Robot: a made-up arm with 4 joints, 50 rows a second.
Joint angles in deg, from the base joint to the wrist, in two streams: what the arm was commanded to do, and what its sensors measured. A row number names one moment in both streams.
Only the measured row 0 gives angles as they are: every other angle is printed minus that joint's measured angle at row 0.
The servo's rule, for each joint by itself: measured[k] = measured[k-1] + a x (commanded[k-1-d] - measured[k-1]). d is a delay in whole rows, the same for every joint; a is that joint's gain. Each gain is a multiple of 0.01, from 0.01 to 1. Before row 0 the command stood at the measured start. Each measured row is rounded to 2 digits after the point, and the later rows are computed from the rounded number. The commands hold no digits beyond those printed.
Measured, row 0:
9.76 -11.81 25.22 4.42
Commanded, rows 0 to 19:
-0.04 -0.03 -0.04 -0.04
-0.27 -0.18 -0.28 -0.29
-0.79 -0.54 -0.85 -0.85
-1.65 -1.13 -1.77 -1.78
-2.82 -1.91 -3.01 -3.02
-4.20 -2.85 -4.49 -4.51
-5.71 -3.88 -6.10 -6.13
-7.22 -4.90 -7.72 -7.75
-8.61 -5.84 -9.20 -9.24
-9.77 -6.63 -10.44 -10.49
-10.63 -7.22 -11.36 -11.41
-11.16 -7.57 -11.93 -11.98
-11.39 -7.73 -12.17 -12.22
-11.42 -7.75 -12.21 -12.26
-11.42 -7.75 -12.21 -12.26
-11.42 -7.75 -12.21 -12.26
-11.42 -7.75 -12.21 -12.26
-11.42 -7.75 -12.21 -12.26
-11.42 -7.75 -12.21 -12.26
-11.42 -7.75 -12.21 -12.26
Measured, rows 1 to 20:
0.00 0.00 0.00 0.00
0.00 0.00 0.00 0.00
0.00 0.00 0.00 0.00
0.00 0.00 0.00 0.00
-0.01 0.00 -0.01 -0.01
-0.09 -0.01 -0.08 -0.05
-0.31 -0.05 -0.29 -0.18
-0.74 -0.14 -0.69 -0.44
-1.41 -0.28 -1.32 -0.85
-2.30 -0.49 -2.18 -1.44
-3.39 -0.76 -3.24 -2.19
-4.62 -1.09 -4.45 -3.08
-5.90 -1.47 -5.73 -4.07
-7.14 -1.88 -7.00 -5.10
-8.26 -2.31 -8.18 -6.11
-9.19 -2.73 -9.19 -7.05
-9.89 -3.13 -9.99 -7.88
-10.38 -3.50 -10.59 -8.58
-10.71 -3.84 -11.03 -9.17
-10.94 -4.15 -11.35 -9.66
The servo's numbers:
d 4
a 0.32 0.08 0.27 0.16

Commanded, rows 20 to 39:
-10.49 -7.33 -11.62 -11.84
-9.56 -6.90 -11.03 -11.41
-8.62 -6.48 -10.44 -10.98
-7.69 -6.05 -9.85 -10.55
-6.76 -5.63 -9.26 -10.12
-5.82 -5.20 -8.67 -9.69
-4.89 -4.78 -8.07 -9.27
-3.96 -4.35 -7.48 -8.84
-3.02 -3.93 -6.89 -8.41
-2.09 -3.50 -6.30 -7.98
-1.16 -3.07 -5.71 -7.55
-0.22 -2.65 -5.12 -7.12
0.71 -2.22 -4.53 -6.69
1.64 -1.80 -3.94 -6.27
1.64 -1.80 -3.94 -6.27
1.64 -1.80 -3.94 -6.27
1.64 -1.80 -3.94 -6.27
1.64 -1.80 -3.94 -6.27
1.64 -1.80 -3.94 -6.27
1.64 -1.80 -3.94 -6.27
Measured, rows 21 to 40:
-11.09 -4.44 -11.58 -10.08
-11.20 -4.70 -11.75 -10.43
-11.27 -4.94 -11.87 -10.72
-11.32 -5.16 -11.96 -10.97
-11.05 -5.33 -11.87 -11.11
-10.57 -5.46 -11.64 -11.16
-9.95 -5.54 -11.32 -11.13
-9.23 -5.58 -10.92 -11.04
-8.44 -5.58 -10.47 -10.89
-7.60 -5.55 -9.98 -10.70
-6.73 -5.49 -9.46 -10.47
-5.84 -5.40 -8.93 -10.21
-4.94 -5.28 -8.38 -9.92
-4.03 -5.14 -7.82 -9.61
-3.11 -4.97 -7.25 -9.28
-2.19 -4.78 -6.67 -8.93
-1.26 -4.58 -6.09 -8.57
-0.33 -4.36 -5.51 -8.20
0.30 -4.16 -5.09 -7.89
0.73 -3.97 -4.78 -7.63

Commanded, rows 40 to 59:
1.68 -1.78 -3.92 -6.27
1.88 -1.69 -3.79 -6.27
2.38 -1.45 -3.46 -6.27
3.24 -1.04 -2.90 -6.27
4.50 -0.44 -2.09 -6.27
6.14 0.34 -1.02 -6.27
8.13 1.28 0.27 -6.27
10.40 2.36 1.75 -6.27
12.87 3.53 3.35 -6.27
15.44 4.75 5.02 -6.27
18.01 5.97 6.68 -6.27
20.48 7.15 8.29 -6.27
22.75 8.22 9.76 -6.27
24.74 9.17 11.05 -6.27
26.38 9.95 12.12 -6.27
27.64 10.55 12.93 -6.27
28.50 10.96 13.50 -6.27
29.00 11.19 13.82 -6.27
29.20 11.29 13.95 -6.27
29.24 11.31 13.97 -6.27
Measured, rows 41 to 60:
1.02 -3.80 -4.55 -7.41
1.22 -3.64 -4.39 -7.23
1.35 -3.49 -4.27 -7.08
1.44 -3.35 -4.18 -6.95
1.52 -3.22 -4.11 -6.84
1.64 -3.10 -4.02 -6.75
1.88 -2.97 -3.87 -6.67
2.32 -2.82 -3.61 -6.61
3.02 -2.63 -3.20 -6.56
4.02 -2.39 -2.61 -6.51
5.34 -2.10 -1.83 -6.47
6.96 -1.74 -0.86 -6.44
8.85 -1.32 0.28 -6.41
10.96 -0.83 1.56 -6.39
13.22 -0.29 2.94 -6.37
15.54 0.31 4.38 -6.35
17.85 0.94 5.83 -6.34
20.05 1.60 7.24 -6.33
22.08 2.27 8.56 -6.32
23.86 2.93 9.74 -6.31

